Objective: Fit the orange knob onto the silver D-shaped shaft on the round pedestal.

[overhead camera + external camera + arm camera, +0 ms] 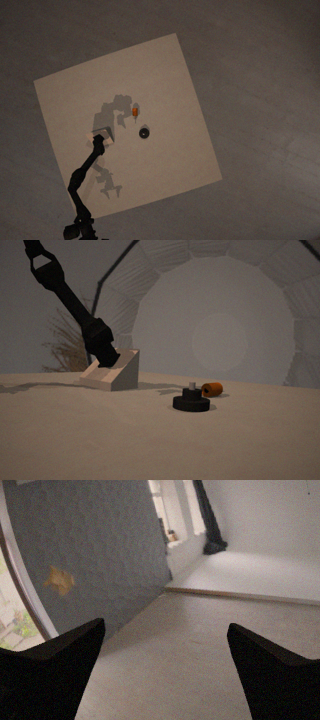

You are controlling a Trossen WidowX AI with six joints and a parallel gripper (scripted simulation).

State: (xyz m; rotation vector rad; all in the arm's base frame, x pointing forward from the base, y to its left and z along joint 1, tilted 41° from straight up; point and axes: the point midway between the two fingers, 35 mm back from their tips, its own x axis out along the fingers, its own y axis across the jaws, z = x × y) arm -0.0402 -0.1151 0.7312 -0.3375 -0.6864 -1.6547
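Right now the orange knob is 45 cm ahead of my gripper tip, 68 cm to the left of it and 54 cm below it. The rest, counted from my gripper tip: black round pedestal 44 cm ahead, 47 cm to the left, 53 cm below.
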